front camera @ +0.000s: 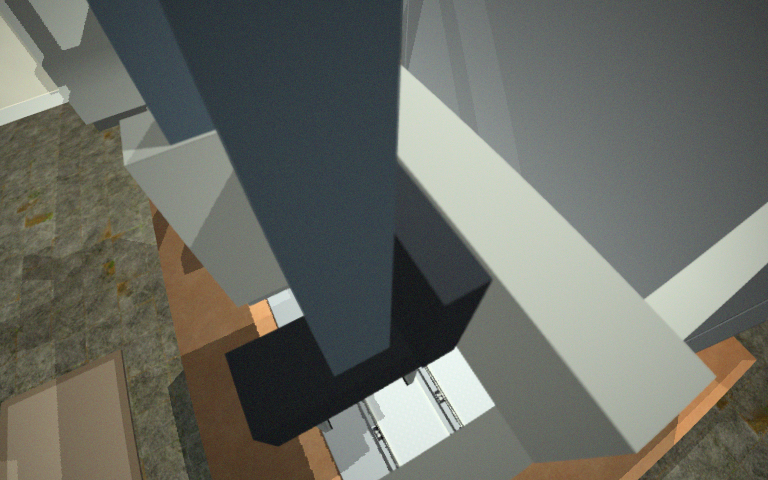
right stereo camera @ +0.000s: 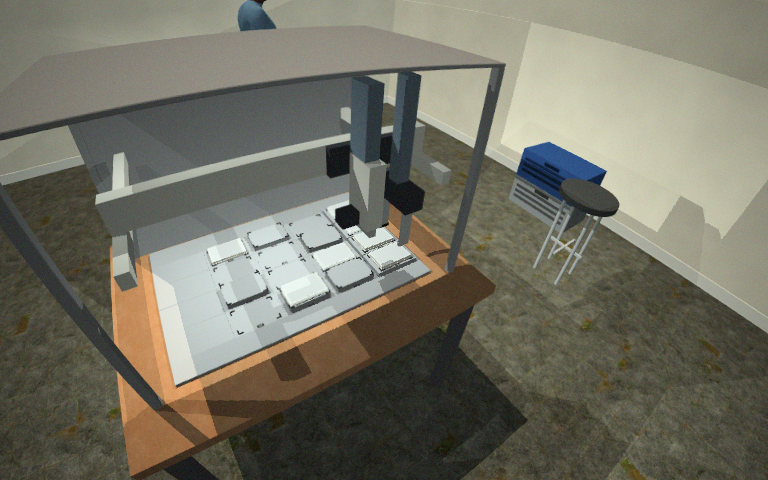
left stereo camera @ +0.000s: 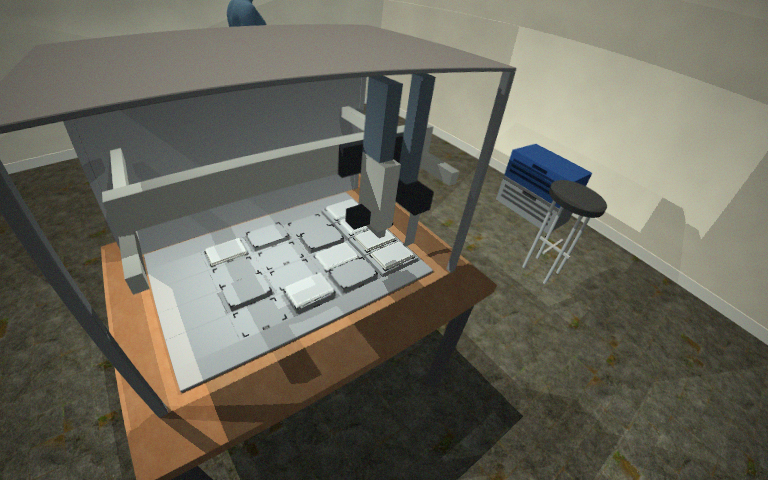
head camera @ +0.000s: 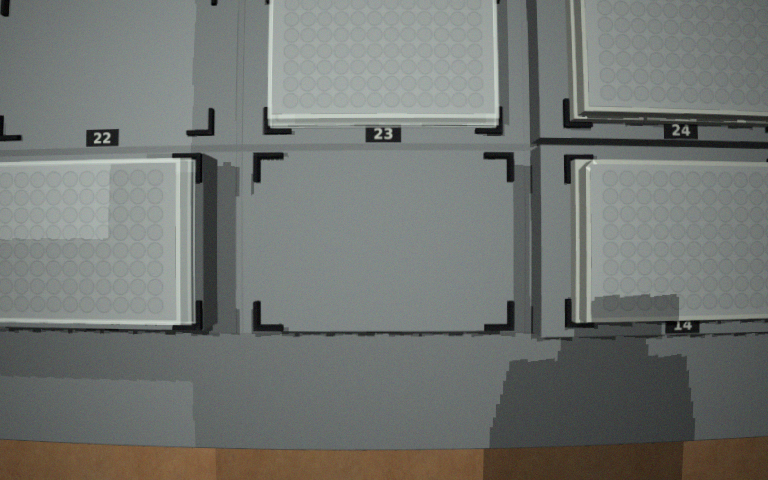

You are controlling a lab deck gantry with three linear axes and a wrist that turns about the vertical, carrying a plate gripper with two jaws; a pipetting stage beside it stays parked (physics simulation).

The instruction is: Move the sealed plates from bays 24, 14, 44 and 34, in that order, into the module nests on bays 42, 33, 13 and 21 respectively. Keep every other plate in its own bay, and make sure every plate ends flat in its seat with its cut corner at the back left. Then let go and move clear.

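Seen in the pictures: gripper, fingertip midpoint: (right stereo camera: pixel 392 234) (left stereo camera: pixel 397 234); robot's base, link origin: (right stereo camera: pixel 239 333) (left stereo camera: pixel 244 336).
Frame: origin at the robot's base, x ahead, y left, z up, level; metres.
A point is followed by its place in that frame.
Observation:
The sealed plate on bay 14 (head camera: pixel 668 226) {y 0.050, x 0.538, z 0.029 m} (front camera: pixel 416 416) {y 0.056, x 0.564, z 0.029 m} (left stereo camera: pixel 390 256) {y 0.035, x 0.539, z 0.029 m} and the one on bay 24 (head camera: pixel 673 50) {y 0.142, x 0.543, z 0.029 m} (front camera: pixel 465 387) {y 0.142, x 0.565, z 0.029 m} lie flat. Plates also show at bays 34 and 44 in the stereo views, partly hidden by the parked stage. Nest 13 (head camera: pixel 383 243) {y 0.042, x 0.392, z 0.019 m} (left stereo camera: pixel 352 273) {y 0.040, x 0.387, z 0.019 m} is bare. Nest 33 (left stereo camera: pixel 320 233) {y 0.275, x 0.397, z 0.019 m}, nest 42 (left stereo camera: pixel 266 234) {y 0.368, x 0.221, z 0.019 m} and nest 21 (left stereo camera: pixel 245 287) {y 0.156, x 0.064, z 0.019 m} look bare too. My gripper (front camera: pixel 367 401) {y -0.002, x 0.522, z 0.158 m} is open and empty, raised above the right-hand column. Its jaws stand apart front to back; whether it is centred over bay 14 or 24 I cannot tell.
Other plates sit on bay 23 (head camera: pixel 382 50) {y 0.146, x 0.392, z 0.014 m} (left stereo camera: pixel 336 256) {y 0.141, x 0.386, z 0.015 m}, bay 12 (head camera: pixel 79 243) {y 0.042, x 0.240, z 0.033 m} (left stereo camera: pixel 308 292) {y 0.028, x 0.220, z 0.033 m} and bay 41 (left stereo camera: pixel 225 250) {y 0.362, x 0.063, z 0.014 m}. The pale parked pipetting stage (left stereo camera: pixel 376 195) (right stereo camera: pixel 367 195) hangs close to the gripper's left. The gantry beam (left stereo camera: pixel 237 175) spans behind.

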